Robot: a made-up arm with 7 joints. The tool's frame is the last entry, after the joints.
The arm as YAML. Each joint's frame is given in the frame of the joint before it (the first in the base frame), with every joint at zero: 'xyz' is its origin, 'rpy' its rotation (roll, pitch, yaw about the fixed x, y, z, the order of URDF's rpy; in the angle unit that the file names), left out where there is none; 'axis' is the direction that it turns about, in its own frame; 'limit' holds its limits. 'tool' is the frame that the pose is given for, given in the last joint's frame.
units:
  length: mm
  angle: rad
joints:
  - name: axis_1
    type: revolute
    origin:
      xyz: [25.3, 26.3, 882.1]
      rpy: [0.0, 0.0, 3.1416]
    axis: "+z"
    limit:
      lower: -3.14
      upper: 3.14
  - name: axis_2
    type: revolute
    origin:
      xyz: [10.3, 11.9, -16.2]
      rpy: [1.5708, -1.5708, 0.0]
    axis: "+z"
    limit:
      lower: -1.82
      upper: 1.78
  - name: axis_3
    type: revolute
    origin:
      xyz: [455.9, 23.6, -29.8]
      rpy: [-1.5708, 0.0, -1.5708]
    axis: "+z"
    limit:
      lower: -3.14
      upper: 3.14
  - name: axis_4
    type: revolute
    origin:
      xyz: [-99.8, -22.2, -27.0]
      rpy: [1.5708, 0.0, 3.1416]
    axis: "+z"
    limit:
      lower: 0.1
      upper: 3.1
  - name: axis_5
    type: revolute
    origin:
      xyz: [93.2, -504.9, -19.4]
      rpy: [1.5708, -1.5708, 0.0]
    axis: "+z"
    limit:
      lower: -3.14
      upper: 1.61
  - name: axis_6
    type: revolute
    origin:
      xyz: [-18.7, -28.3, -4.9]
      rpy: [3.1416, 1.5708, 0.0]
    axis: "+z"
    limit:
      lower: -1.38
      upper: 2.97
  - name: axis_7
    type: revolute
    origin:
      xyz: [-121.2, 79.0, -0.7]
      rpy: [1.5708, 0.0, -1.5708]
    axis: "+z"
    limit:
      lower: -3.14
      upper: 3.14
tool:
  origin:
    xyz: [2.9, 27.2, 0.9]
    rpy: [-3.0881, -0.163, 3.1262]
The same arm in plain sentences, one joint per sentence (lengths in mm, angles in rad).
The arm has seven revolute joints in a row. What follows holds with every joint at zero, and every direction is one of the base frame's. The first joint is mounted 25.3 mm along +x and 26.3 mm along +y and 882.1 mm along +z from the base frame's origin and turns about +z, from -3.14 to 3.14 rad. The second joint is mounted 10.3 mm along -x and 11.9 mm along -y and 16.2 mm along -z from the first joint and turns about +y, from -1.82 to 1.78 rad. The third joint is mounted 23.6 mm along +x and 29.8 mm along -y and 455.9 mm along +z from the second joint and turns about +z, from -3.14 to 3.14 rad. The fourth joint is mounted 99.8 mm along +x and 22.2 mm along +y and 27 mm along -z from the third joint and turns about -y, from 0.1 to 3.1 rad. The fifth joint is mounted 93.2 mm along +x and 19.4 mm along +y and 504.9 mm along -z from the fourth joint and turns about -z, from -3.14 to 1.61 rad. The sixth joint is mounted 28.3 mm along +x and 18.7 mm along +y and 4.9 mm along +z from the fifth joint and turns about +y, from -1.38 to 2.97 rad. The seventh joint is mounted 79 mm along +x and 0.7 mm along -y and 121.2 mm along -z from the sixth joint and turns about -z, from -3.14 to 3.14 rad. The tool frame, which is the frame that the pose is given for, is mounted 2.9 mm along -x and 27.2 mm along +y and 0.9 mm along -z from the seventh joint; its axes are the base frame's turned by roll 0.0535, pitch 0.163 and yaw 0.0154 rad (as in URDF: about the fixed x, then y, then z).
